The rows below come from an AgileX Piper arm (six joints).
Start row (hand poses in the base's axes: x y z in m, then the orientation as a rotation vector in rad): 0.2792 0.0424 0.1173 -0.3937 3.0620 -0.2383
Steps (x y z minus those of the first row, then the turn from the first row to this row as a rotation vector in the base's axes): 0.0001 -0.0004 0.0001 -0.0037 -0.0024 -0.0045; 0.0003 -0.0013 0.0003 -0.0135 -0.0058 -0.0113; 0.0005 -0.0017 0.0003 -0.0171 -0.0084 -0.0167; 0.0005 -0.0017 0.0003 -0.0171 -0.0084 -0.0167; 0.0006 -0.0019 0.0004 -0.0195 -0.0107 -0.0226; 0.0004 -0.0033 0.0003 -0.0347 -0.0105 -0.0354; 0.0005 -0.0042 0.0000 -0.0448 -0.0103 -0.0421; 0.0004 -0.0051 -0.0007 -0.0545 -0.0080 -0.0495; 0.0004 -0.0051 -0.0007 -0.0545 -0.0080 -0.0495; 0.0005 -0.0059 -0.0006 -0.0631 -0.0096 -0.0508; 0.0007 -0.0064 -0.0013 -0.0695 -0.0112 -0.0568; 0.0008 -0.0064 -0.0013 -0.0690 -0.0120 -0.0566; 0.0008 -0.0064 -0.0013 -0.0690 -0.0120 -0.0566; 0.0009 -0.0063 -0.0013 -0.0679 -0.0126 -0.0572; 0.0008 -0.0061 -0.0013 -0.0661 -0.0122 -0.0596; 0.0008 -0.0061 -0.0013 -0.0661 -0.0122 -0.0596; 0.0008 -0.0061 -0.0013 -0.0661 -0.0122 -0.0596; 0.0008 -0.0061 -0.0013 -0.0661 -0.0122 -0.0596; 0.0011 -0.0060 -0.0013 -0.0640 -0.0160 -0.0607; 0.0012 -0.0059 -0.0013 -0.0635 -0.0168 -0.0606; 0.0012 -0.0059 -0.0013 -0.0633 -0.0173 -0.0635; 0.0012 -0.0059 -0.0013 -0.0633 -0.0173 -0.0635
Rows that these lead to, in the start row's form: 0.2793 0.0420 0.1174 -0.3865 3.0609 -0.2445; 0.2795 0.0411 0.1176 -0.3758 3.0593 -0.2602; 0.2797 0.0407 0.1176 -0.3671 3.0581 -0.2663; 0.2797 0.0407 0.1176 -0.3671 3.0581 -0.2663; 0.2798 0.0405 0.1177 -0.3578 3.0573 -0.2705; 0.2796 0.0391 0.1176 -0.3390 3.0604 -0.2944; 0.2797 0.0382 0.1173 -0.3293 3.0619 -0.3101; 0.2796 0.0373 0.1166 -0.3189 3.0656 -0.3252; 0.2796 0.0373 0.1166 -0.3189 3.0656 -0.3252; 0.2797 0.0365 0.1167 -0.3169 3.0640 -0.3386; 0.2799 0.0360 0.1160 -0.3077 3.0635 -0.3489; 0.2800 0.0360 0.1160 -0.3078 3.0626 -0.3481; 0.2800 0.0360 0.1160 -0.3078 3.0626 -0.3481; 0.2801 0.0361 0.1160 -0.3067 3.0622 -0.3465; 0.2800 0.0363 0.1160 -0.3030 3.0633 -0.3438; 0.2800 0.0363 0.1160 -0.3030 3.0633 -0.3438; 0.2800 0.0363 0.1160 -0.3030 3.0633 -0.3438; 0.2800 0.0363 0.1160 -0.3030 3.0633 -0.3438; 0.2803 0.0364 0.1160 -0.3005 3.0599 -0.3410; 0.2804 0.0365 0.1160 -0.3004 3.0591 -0.3403; 0.2804 0.0365 0.1160 -0.2959 3.0592 -0.3401; 0.2804 0.0365 0.1160 -0.2959 3.0592 -0.3401
